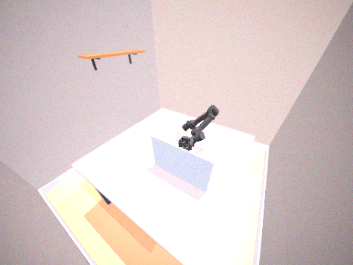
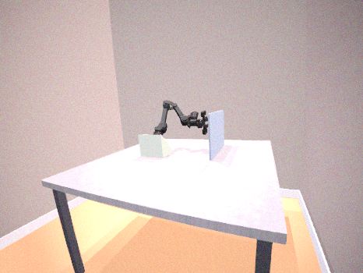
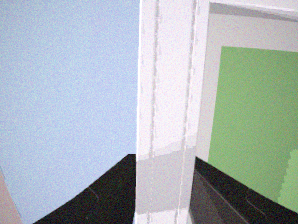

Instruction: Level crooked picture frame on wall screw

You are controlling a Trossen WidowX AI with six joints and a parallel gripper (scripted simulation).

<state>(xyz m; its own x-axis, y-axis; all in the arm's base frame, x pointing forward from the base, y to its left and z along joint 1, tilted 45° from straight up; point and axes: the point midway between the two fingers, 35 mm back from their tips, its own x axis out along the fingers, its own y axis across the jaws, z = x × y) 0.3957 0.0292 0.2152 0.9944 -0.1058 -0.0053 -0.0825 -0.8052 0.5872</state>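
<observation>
Right now my gripper tip is 10 mm to the right of the picture frame and 50 mm above it. Round my gripper tip: light blue wall panel 10 mm ahead, 10 mm to the right, 70 mm below.
</observation>
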